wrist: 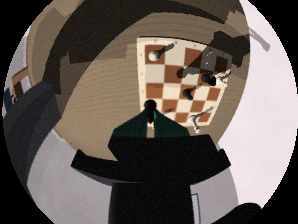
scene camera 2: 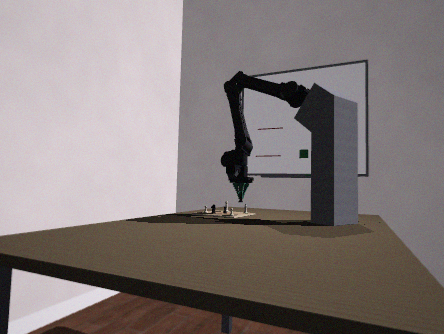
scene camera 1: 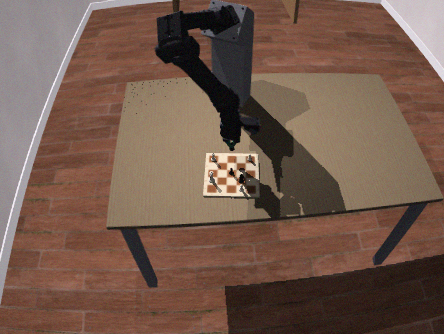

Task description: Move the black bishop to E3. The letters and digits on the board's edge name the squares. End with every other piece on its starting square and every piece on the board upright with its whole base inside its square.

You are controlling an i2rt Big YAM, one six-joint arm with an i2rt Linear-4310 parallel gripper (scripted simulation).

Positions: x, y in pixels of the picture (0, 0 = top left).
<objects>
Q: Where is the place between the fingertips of the gripper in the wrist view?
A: At 150, 111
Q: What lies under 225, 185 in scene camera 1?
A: A chessboard.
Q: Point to a chessboard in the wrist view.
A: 181, 63
</objects>
